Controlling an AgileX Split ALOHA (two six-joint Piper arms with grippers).
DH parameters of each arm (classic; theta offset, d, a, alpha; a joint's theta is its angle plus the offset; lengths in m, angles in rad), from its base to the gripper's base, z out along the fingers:
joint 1: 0 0.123 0 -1.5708
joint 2: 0.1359 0 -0.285 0
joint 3: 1.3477 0 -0.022 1.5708
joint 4: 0 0.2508 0 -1.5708
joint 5: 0 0 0.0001 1.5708
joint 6: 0 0.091 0 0
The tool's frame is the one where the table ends.
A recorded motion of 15 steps. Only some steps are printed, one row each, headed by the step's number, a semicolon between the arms.
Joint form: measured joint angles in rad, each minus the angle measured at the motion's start. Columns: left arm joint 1, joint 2, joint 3, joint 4, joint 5, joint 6; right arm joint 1, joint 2, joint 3, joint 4, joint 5, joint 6.
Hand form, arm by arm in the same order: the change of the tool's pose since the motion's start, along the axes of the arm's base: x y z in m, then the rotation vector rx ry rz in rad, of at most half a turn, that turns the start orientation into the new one. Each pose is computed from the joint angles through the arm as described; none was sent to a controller.
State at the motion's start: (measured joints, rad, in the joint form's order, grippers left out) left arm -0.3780 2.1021 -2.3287 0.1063 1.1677 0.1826; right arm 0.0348 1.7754 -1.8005 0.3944 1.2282 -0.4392
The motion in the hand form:
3: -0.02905 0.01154 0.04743 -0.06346 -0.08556 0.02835; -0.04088 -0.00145 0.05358 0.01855 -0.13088 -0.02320
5: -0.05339 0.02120 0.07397 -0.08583 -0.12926 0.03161; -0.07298 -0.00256 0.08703 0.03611 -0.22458 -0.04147
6: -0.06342 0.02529 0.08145 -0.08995 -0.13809 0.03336; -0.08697 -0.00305 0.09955 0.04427 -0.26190 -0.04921
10: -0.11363 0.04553 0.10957 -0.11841 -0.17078 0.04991; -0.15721 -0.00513 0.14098 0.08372 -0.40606 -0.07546
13: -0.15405 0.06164 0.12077 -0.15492 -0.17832 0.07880; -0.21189 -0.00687 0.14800 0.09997 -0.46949 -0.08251
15: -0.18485 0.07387 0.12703 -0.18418 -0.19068 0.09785; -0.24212 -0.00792 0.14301 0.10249 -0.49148 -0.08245
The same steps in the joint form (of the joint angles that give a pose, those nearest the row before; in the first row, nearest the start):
3: 0.0000 -0.1150 0.0159 0.0000 0.0000 -0.0396; 0.0000 -0.1492 0.0000 -0.0012 0.0067 0.0321
5: 0.0000 -0.2073 0.0599 0.0000 0.0000 -0.0452; 0.0000 -0.2514 -0.0010 -0.0013 0.0067 0.0568
6: 0.0000 -0.2466 0.0896 0.0012 0.0000 -0.0473; 0.0000 -0.2930 -0.0010 -0.0013 0.0067 0.0677
10: 0.0000 -0.4358 0.2403 0.0046 0.0000 -0.0705; 0.0000 -0.4943 0.0388 0.0033 0.0066 0.1106
13: 0.0000 -0.5854 0.3736 0.0053 0.0000 -0.1133; 0.0000 -0.6637 0.1386 0.0054 0.0067 0.1253
15: 0.0000 -0.6953 0.4640 0.0053 0.0000 -0.1429; 0.0000 -0.7673 0.2196 0.0054 0.0067 0.1265

